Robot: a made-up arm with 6 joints. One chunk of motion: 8 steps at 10 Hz.
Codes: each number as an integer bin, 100 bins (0 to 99) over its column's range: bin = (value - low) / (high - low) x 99, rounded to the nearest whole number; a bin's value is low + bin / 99 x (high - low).
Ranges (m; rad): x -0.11..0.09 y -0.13..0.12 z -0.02..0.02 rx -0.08..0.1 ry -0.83..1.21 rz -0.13..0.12
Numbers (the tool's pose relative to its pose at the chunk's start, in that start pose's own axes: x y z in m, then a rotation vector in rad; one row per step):
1: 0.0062 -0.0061 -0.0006 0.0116 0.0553 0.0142
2: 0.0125 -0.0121 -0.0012 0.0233 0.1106 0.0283
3: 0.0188 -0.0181 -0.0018 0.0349 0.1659 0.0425
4: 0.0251 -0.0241 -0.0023 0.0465 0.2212 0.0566
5: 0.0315 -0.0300 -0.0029 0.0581 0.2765 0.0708
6: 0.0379 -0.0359 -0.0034 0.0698 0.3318 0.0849
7: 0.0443 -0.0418 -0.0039 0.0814 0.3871 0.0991
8: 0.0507 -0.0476 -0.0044 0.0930 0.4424 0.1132
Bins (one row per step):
1: 58 49 48 50 43 57
2: 61 47 47 57 46 63
3: 64 44 45 63 48 68
4: 67 42 44 70 51 74
5: 70 40 42 76 54 80
6: 73 37 41 82 56 85
7: 76 35 40 89 59 91
8: 80 33 39 95 62 96

